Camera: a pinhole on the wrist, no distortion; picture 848 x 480 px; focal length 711.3 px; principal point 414.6 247.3 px. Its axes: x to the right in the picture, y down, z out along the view. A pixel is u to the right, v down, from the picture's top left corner.
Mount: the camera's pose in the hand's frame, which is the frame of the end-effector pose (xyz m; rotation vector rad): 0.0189 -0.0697 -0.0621 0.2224 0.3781 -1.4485
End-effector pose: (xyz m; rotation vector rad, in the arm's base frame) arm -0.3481 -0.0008 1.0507 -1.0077 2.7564 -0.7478
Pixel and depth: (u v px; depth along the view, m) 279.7 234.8 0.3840
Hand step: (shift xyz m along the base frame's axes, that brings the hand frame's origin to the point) 0.1297 -0.2600 -0.2047
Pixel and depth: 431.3 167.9 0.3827
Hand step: 0.1901 -0.2813 -0.1423
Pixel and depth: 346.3 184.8 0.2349
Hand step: 0.1050 -0.1740 -0.0746
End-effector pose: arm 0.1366 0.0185 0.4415 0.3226 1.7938 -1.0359
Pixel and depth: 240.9 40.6 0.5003
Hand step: 0.2212 -0.4291 0.0837
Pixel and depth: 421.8 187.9 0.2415
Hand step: -0.0146 -0.2280 0.0373
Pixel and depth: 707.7 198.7 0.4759
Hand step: -0.1062 -0.5042 0.1262
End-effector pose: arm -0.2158 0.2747 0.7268 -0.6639 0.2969 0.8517
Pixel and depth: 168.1 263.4 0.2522
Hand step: 0.0904 0.1204 0.1661
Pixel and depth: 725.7 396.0 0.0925
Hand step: 0.1404 -0.0312 0.0374
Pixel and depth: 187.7 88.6 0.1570
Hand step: 0.0641 0.0258 0.1163
